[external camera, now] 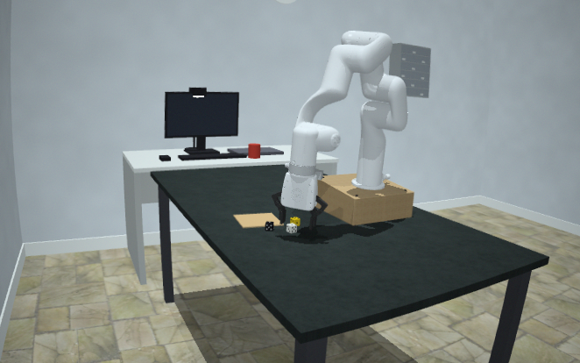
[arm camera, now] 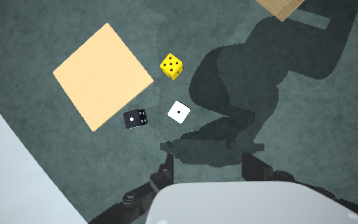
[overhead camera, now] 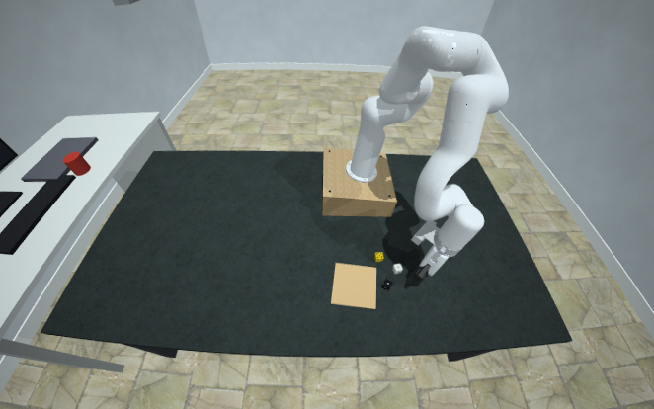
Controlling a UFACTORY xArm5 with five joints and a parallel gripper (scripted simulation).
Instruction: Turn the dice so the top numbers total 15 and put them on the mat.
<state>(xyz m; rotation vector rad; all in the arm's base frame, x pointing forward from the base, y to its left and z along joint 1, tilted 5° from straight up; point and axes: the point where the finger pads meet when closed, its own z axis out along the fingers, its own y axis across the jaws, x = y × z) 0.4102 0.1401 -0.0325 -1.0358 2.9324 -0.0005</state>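
The yellow die is 8 cm behind my hand, 12 cm to the right of it and 4 cm below it. Also, from my hand: black die: 2 cm ahead, 12 cm to the right, 4 cm below; tan mat: 1 cm ahead, 22 cm to the right, 5 cm below; white die: 3 cm behind, 7 cm to the right, 4 cm below.
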